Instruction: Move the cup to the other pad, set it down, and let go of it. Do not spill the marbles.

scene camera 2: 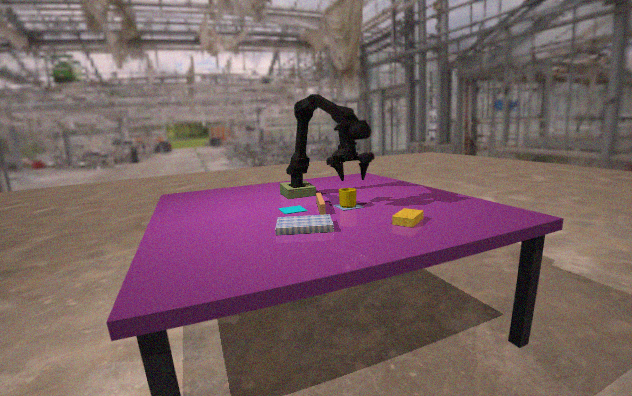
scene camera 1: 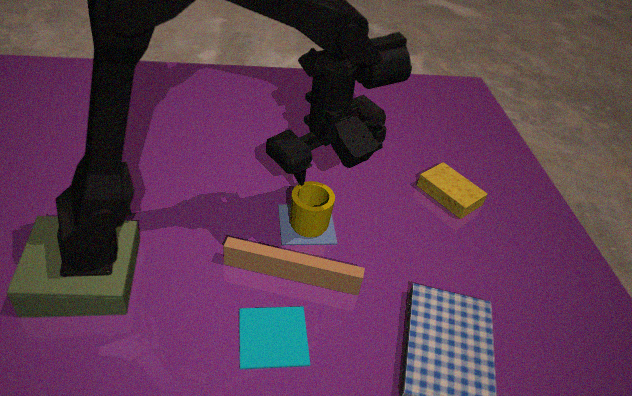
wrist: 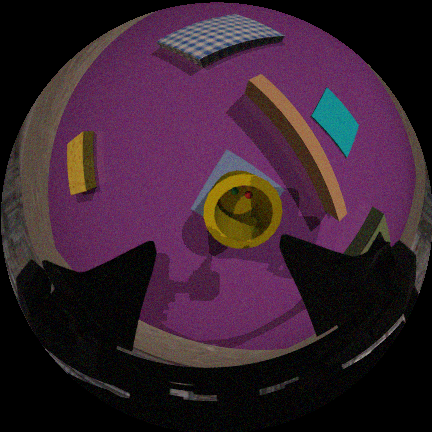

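Pixels of known places: gripper, between the fingertips: point(scene camera 2: 352, 180) point(scene camera 1: 323, 171) point(wrist: 218, 245); arm's base, origin of its link: point(scene camera 2: 297, 185) point(scene camera 1: 88, 257).
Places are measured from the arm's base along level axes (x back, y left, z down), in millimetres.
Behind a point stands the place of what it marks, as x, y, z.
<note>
A yellow cup point(scene camera 1: 311, 220) @(-327, 42, -1) point(scene camera 2: 347, 198) @(-363, 57, 6) point(wrist: 275, 212) @(-310, 61, -24) stands upright on the blue-grey pad point(scene camera 1: 286, 236) @(-292, 54, 46) point(scene camera 2: 356, 206) point(wrist: 227, 161) @(-366, 44, 46). In the wrist view a green marble point(wrist: 235, 191) @(-342, 71, 29) and a red marble point(wrist: 248, 195) @(-326, 67, 29) show inside it; part of its inside is in shadow. The other pad point(scene camera 1: 274, 337) @(-245, -131, 46) point(scene camera 2: 292, 209) @(-247, -130, 45) point(wrist: 336, 121) @(-249, -119, 45) is cyan and lies flat with nothing on it. My gripper point(scene camera 1: 325, 172) @(-350, 91, -60) point(scene camera 2: 353, 179) @(-350, 91, -60) point(wrist: 218, 245) @(-350, 91, -60) is open and empty, pointing down above the cup's level. In scene camera 1 one fingertip appears right behind the cup's rim; the other fingertip is hidden.
A long wooden block point(scene camera 1: 294, 262) @(-287, -34, 7) point(scene camera 2: 321, 203) @(-373, -63, 6) point(wrist: 310, 145) @(-297, -23, 6) lies between the two pads. A yellow sponge point(scene camera 1: 451, 189) @(-611, 116, 19) point(scene camera 2: 408, 217) @(-662, 96, 19) point(wrist: 77, 164) @(-607, 127, 19) and a blue checkered block point(scene camera 1: 450, 345) @(-480, -189, 24) point(scene camera 2: 305, 224) @(-524, -200, 24) point(wrist: 220, 37) @(-466, -147, 24) lie farther off. The arm stands on a green base point(scene camera 1: 126, 250) @(-49, 12, 4) point(wrist: 367, 232) @(-53, -7, 21).
</note>
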